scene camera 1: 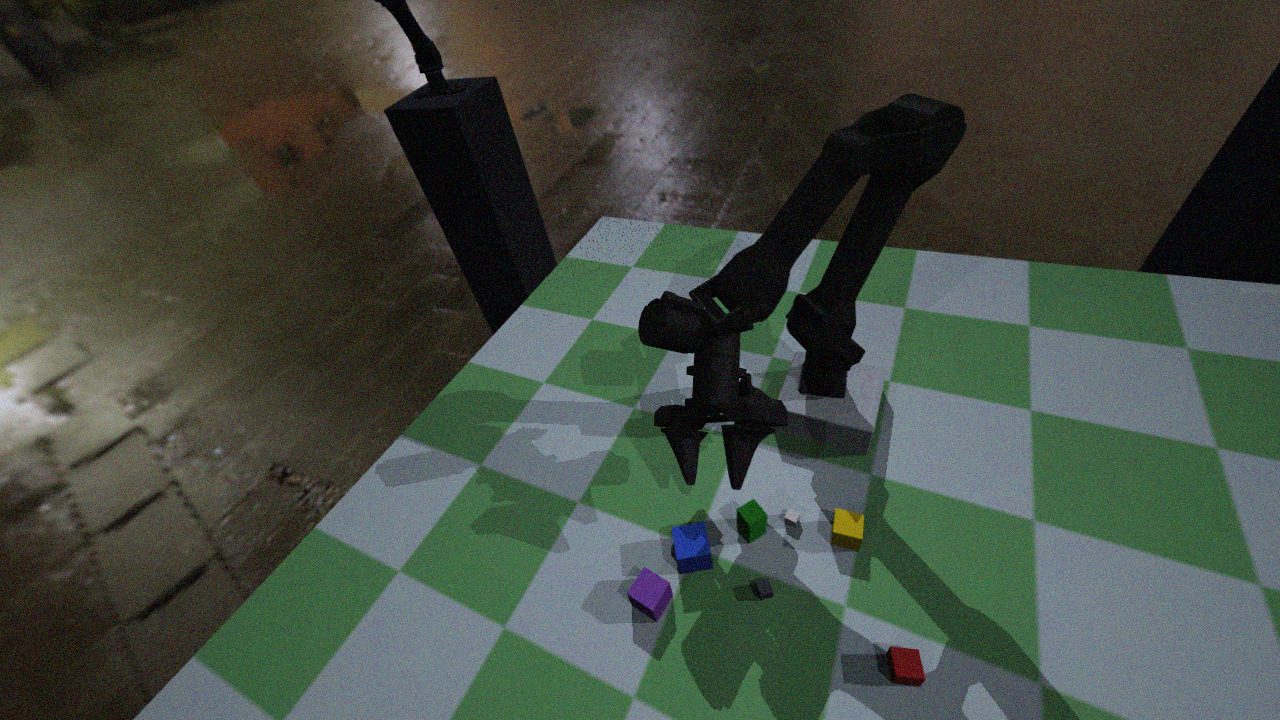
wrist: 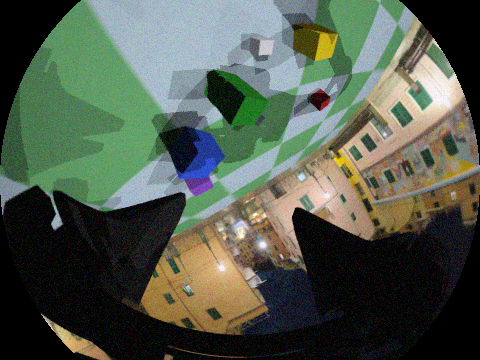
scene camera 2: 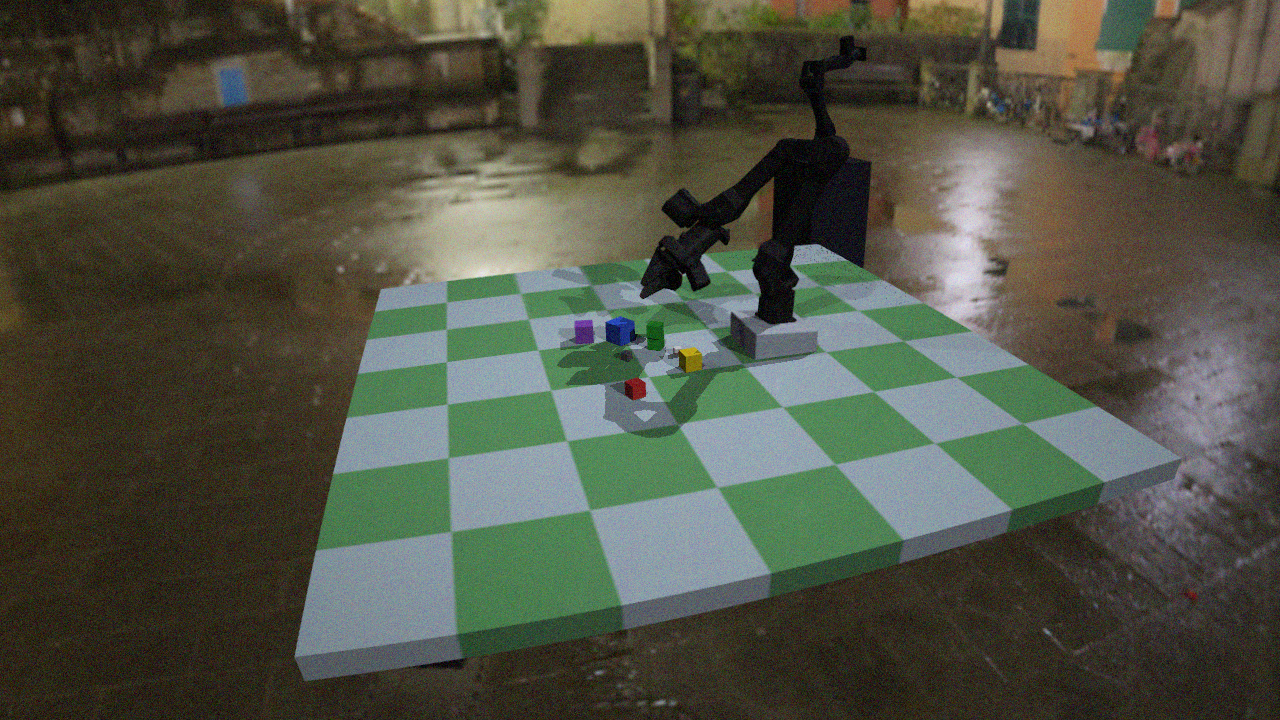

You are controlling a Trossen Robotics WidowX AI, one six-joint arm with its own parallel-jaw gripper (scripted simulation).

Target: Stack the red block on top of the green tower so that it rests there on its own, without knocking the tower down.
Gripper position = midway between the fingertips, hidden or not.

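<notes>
The gripper [scene camera 1: 712, 487] is open and it's holding nothing; you'd also see the gripper in the wrist view [wrist: 240, 207] and in scene camera 2 [scene camera 2: 641, 291]. Then there's a blue block [scene camera 1: 692, 550], and the blue block is in the wrist view too [wrist: 194, 153], plus scene camera 2 [scene camera 2: 620, 331]. There's a yellow block [scene camera 1: 847, 527] as well, and the wrist view shows the yellow block too [wrist: 316, 42].
</notes>
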